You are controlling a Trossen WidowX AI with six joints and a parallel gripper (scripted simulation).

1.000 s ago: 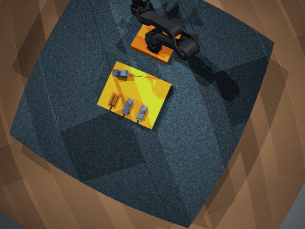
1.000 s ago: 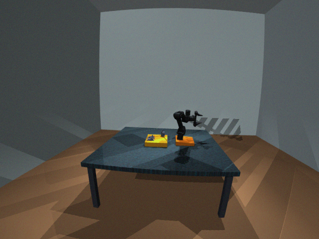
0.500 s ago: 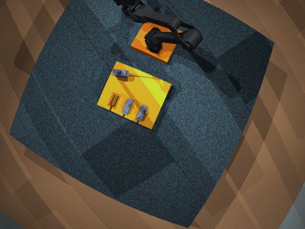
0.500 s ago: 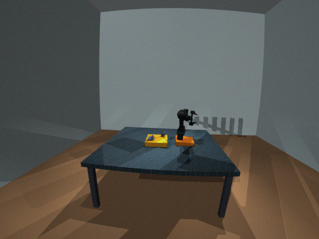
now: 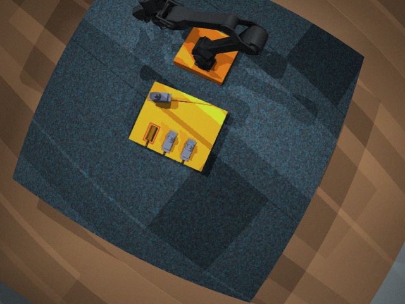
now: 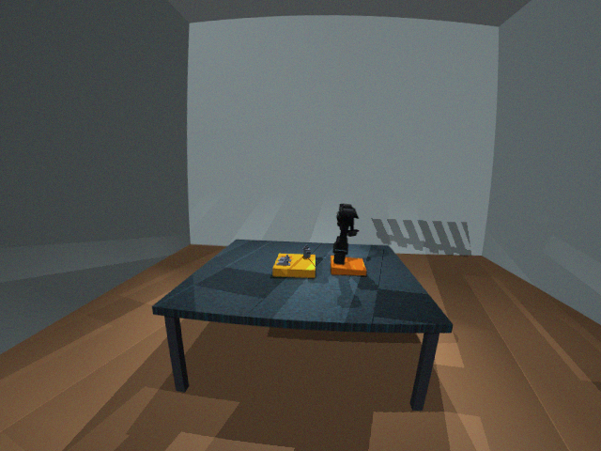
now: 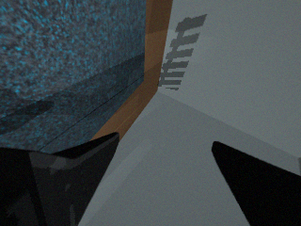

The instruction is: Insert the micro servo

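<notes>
My gripper tip is 350 mm short of the robot deck, 340 mm to the right of it and 210 mm above it.
</notes>
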